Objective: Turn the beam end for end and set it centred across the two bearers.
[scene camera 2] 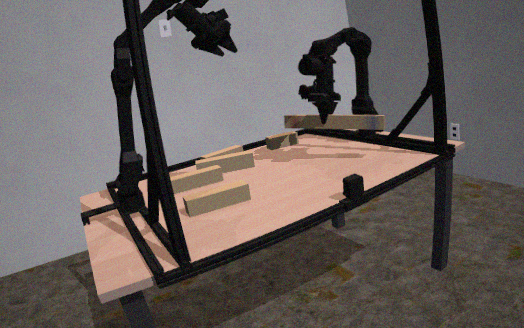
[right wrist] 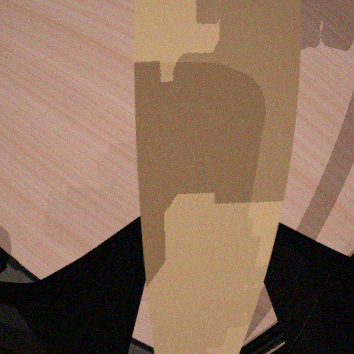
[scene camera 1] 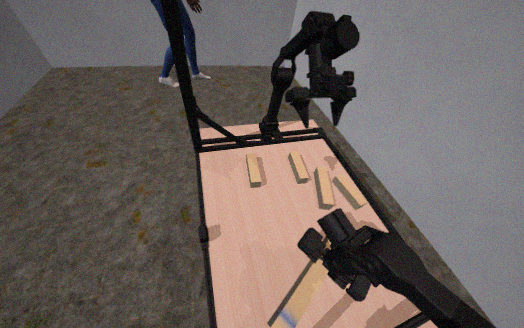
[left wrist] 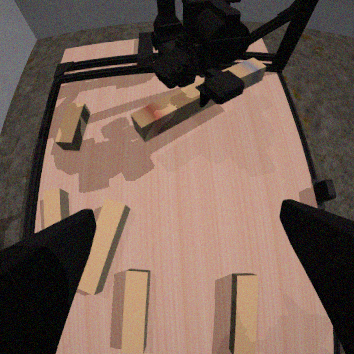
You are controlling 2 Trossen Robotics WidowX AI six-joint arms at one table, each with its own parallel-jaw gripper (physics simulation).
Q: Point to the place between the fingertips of my right gripper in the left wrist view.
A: At 194,99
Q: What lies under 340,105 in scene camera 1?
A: My left gripper.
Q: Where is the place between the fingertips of my right gripper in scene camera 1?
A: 318,264
